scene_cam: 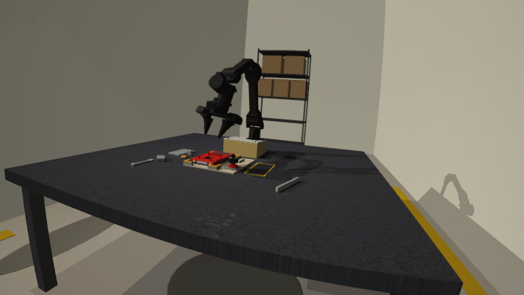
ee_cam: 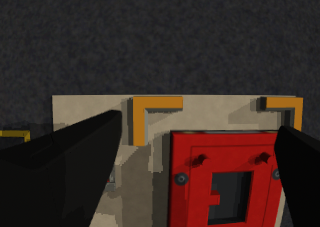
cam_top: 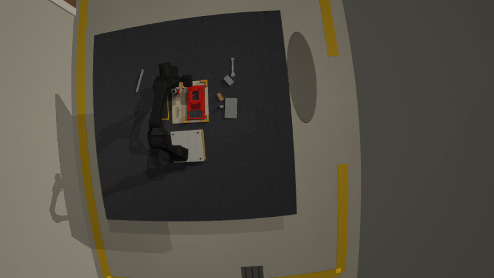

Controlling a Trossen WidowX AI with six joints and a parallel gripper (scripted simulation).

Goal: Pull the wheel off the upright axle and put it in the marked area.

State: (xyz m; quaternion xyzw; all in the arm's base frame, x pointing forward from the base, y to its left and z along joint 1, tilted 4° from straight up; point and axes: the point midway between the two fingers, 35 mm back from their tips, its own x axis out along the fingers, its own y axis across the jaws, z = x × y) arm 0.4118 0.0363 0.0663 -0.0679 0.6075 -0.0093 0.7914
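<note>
Now: the grey spoked wheel 6 cm behind my gripper tip, 6 cm to the left of it and 10 cm below it.
</note>
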